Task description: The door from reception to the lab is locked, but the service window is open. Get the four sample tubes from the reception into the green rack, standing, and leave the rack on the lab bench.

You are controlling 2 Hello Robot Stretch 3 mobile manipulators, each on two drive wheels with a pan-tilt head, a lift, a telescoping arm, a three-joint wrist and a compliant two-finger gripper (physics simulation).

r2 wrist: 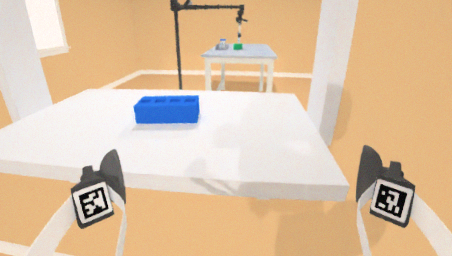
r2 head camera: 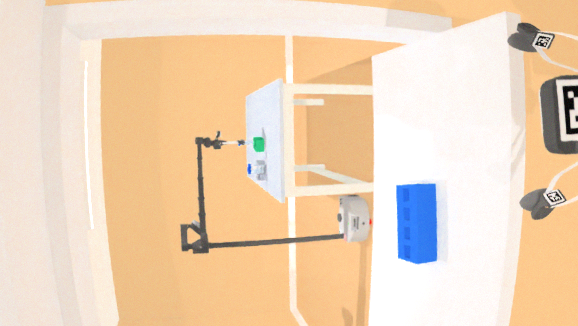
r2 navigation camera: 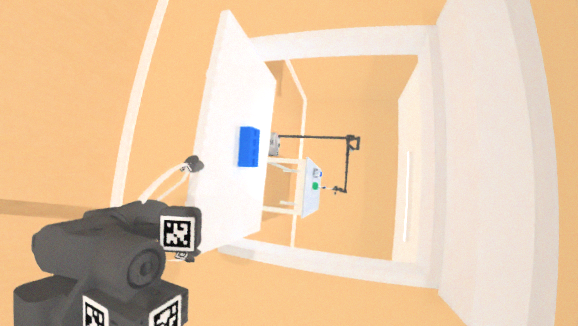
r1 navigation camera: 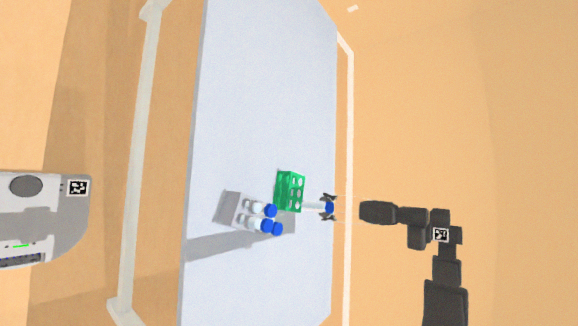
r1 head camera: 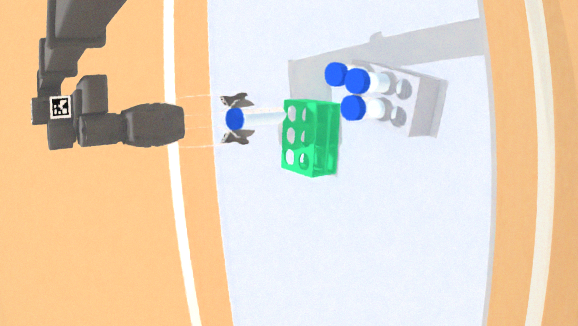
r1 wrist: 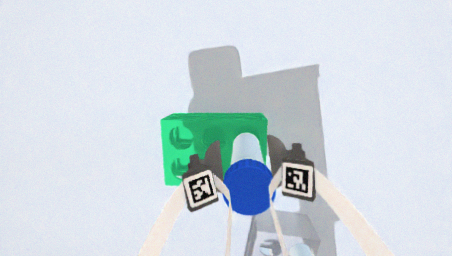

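The r1 gripper [r1 head camera: 237,119] [r1 navigation camera: 328,206] [r1 wrist: 245,150] is shut on a blue-capped sample tube [r1 head camera: 262,117] [r1 navigation camera: 314,206] [r1 wrist: 250,187]. It holds the tube upright, lower end at an end hole of the green rack [r1 head camera: 322,115] [r1 navigation camera: 283,190] [r1 wrist: 215,125]; whether the tip is inside cannot be told. Three capped tubes [r1 head camera: 336,74] [r1 head camera: 357,81] [r1 head camera: 353,108] stand in the grey rack [r1 head camera: 427,107] [r1 navigation camera: 229,207] beside the green one. The r2 gripper [r2 head camera: 527,120] [r2 wrist: 241,172] is open with nothing between its fingers, at the white counter's near edge.
Both racks stand on a pale table [r1 head camera: 350,250] [r1 navigation camera: 265,100] [r2 head camera: 265,100]. A blue block with several square holes [r2 head camera: 425,222] [r2 navigation camera: 248,146] [r2 wrist: 167,111] stands on the white counter [r2 head camera: 440,125] [r2 wrist: 250,150] at the window opening. The r1 base [r2 head camera: 355,220] stands beside the table.
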